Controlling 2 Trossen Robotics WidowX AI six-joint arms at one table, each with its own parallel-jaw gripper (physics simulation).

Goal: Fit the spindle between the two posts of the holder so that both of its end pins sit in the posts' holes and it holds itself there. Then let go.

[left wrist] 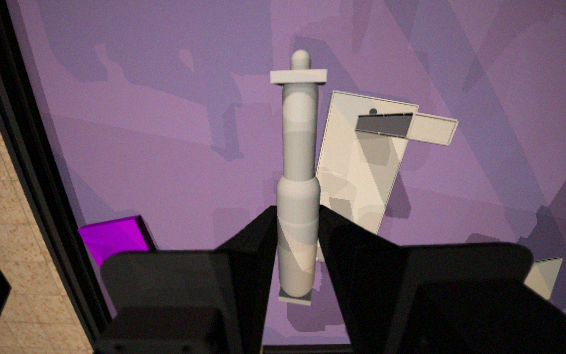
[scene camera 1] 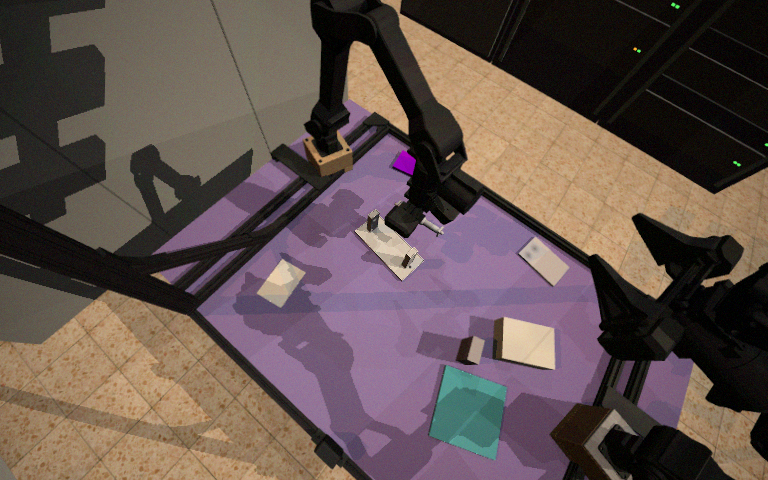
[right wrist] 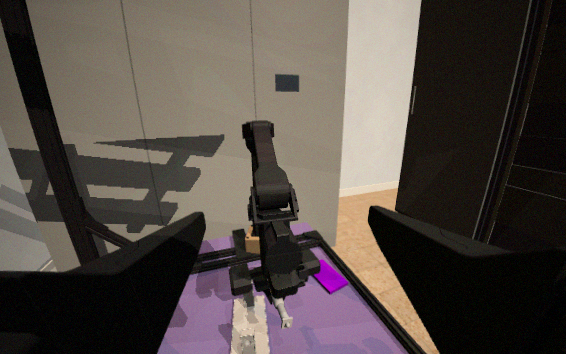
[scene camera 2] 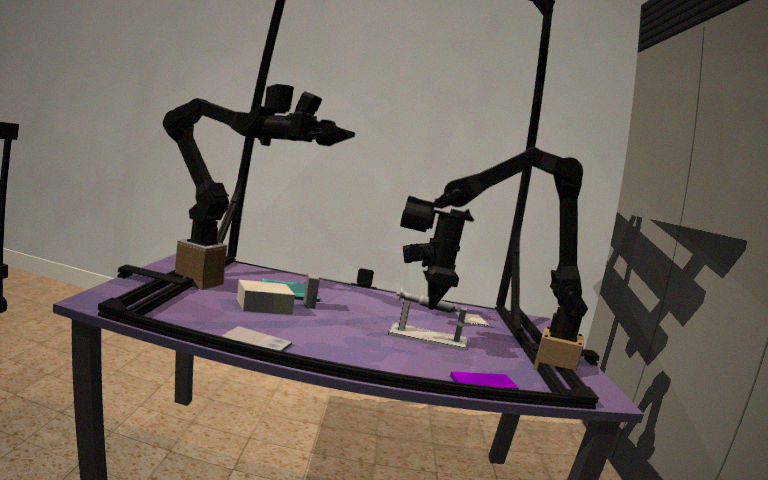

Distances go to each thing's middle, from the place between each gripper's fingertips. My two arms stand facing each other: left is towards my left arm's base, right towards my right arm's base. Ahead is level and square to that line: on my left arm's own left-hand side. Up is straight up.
The spindle (left wrist: pixel 298 190) is 1 cm ahead of my right hand, 24 cm to the left of it and 33 cm below it.
The spindle is 10 mm to the right of my left hand and 10 mm above it.
